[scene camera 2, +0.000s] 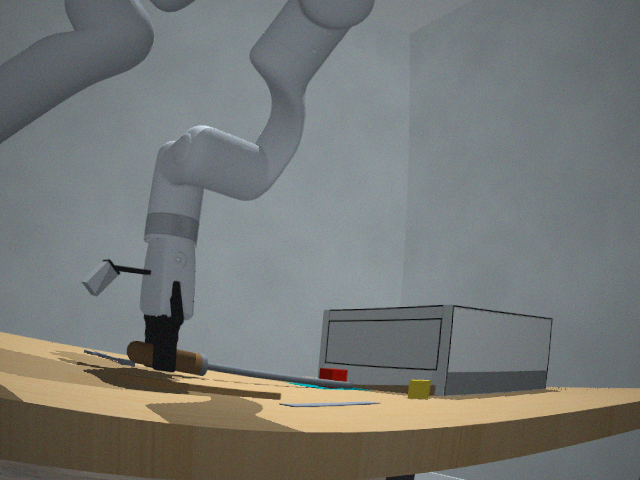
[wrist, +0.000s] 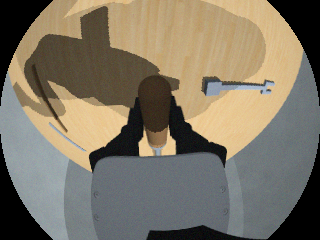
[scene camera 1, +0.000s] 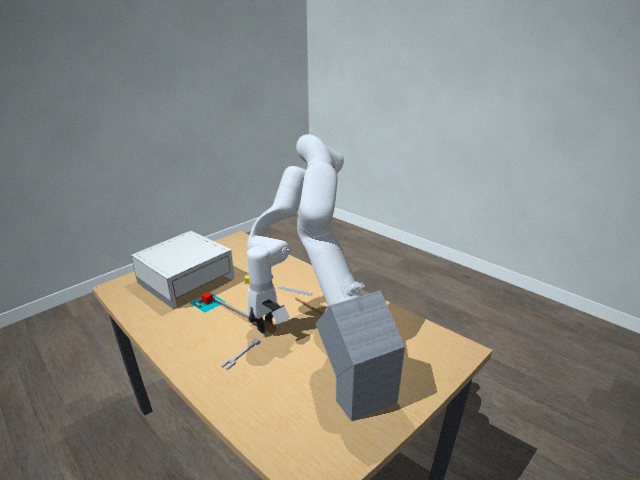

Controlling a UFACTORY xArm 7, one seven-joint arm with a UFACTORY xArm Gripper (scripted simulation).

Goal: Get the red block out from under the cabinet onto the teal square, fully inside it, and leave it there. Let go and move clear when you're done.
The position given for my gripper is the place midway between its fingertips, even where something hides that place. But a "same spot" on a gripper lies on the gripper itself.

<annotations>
My gripper shows in scene camera 2 (158, 369), in the wrist view and in scene camera 1. One and the same spot on my gripper: (wrist: 127, 142) is (scene camera 1: 271, 313).
</annotations>
